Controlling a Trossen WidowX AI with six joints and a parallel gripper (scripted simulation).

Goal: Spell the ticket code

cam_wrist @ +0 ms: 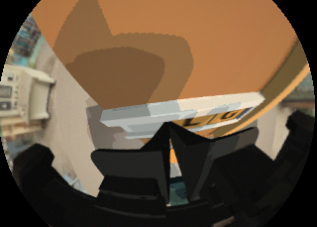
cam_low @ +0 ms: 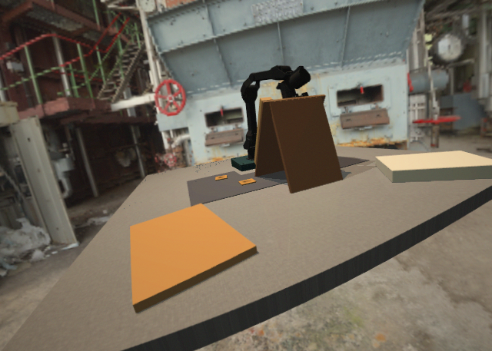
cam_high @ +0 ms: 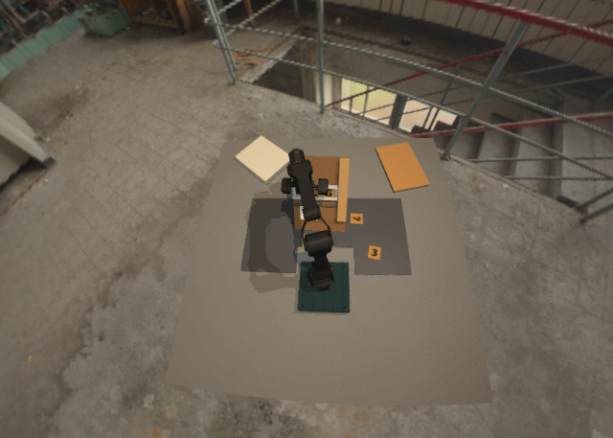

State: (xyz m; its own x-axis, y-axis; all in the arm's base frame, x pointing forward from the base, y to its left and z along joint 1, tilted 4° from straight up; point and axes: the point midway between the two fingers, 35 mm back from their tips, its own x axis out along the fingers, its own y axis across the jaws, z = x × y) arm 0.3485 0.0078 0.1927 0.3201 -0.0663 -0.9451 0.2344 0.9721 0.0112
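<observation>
My gripper tip is 1 cm past the orange tile marked l and 3 cm to the left of it. From my gripper tip the other things lie so: white ticket: 5 cm behind, 1 cm to the left, 9 cm below; then orange tile marked g: 2 cm behind, 9 cm to the right; then dark mat: 17 cm behind, 5 cm to the right, 17 cm below.
</observation>
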